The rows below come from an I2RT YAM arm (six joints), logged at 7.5 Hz.
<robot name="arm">
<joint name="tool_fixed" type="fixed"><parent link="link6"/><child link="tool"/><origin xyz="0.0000 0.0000 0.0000" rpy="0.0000 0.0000 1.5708"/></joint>
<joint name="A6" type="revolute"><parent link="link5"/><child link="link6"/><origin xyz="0.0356 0.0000 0.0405" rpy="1.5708 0.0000 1.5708"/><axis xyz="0 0 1"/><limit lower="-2.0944" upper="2.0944"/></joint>
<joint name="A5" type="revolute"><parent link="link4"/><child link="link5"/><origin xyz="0.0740 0.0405 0.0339" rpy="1.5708 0.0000 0.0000"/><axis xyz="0 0 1"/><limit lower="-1.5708" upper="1.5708"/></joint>
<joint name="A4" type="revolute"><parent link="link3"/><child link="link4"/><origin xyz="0.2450 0.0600 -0.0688" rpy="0.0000 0.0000 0.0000"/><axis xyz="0 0 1"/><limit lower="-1.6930" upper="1.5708"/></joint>
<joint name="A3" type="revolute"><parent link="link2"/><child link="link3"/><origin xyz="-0.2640 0.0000 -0.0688" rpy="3.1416 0.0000 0.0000"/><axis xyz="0 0 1"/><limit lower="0.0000" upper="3.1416"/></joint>
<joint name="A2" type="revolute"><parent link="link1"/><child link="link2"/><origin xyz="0.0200 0.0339 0.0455" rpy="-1.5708 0.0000 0.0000"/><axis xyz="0 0 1"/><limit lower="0.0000" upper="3.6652"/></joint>
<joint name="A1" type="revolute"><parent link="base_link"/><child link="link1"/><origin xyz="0.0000 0.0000 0.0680" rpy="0.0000 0.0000 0.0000"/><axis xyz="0 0 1"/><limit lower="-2.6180" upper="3.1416"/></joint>
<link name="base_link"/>
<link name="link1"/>
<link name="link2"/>
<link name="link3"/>
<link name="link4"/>
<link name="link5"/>
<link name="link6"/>
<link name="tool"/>
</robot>
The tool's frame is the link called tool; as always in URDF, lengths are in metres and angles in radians.
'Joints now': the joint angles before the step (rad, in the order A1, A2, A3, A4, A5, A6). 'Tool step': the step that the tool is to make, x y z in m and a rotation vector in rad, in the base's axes. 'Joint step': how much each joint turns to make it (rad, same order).
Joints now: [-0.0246 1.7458 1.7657 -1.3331 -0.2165 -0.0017]
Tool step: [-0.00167 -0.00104 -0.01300 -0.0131 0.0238 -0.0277]
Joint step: [-0.0012 -0.0106 -0.0629 0.0335 0.0198 0.0228]
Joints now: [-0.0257 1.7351 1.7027 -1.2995 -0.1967 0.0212]
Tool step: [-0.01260 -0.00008 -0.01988 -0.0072 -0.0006 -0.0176]
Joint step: [0.0000 -0.0637 -0.1526 0.0927 0.0112 0.0156]
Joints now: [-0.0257 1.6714 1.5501 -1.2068 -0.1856 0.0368]
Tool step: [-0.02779 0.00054 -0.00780 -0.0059 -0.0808 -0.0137]
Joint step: [0.0003 -0.1426 -0.1880 0.1286 0.0076 0.0126]
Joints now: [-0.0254 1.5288 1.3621 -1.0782 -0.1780 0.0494]
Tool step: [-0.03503 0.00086 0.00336 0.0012 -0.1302 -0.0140]
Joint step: [0.0000 -0.1839 -0.1668 0.1156 0.0012 0.0149]
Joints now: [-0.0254 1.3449 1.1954 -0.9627 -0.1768 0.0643]
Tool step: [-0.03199 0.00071 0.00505 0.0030 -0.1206 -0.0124]
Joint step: [-0.0003 -0.1683 -0.1206 0.0753 0.0007 0.0137]
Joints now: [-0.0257 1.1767 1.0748 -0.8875 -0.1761 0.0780]
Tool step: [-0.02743 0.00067 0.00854 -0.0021 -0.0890 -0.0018]
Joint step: [0.0000 -0.1355 -0.0599 0.0137 0.0009 0.0016]
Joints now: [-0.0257 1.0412 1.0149 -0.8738 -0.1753 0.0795]
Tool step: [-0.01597 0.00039 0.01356 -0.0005 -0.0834 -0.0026]
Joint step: [0.0000 -0.0808 -0.0026 0.0057 0.0004 0.0031]
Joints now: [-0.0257 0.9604 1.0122 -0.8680 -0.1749 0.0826]
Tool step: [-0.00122 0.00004 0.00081 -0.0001 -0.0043 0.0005]
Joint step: [0.0000 -0.0054 0.0000 -0.0012 -0.0004 -0.0004]
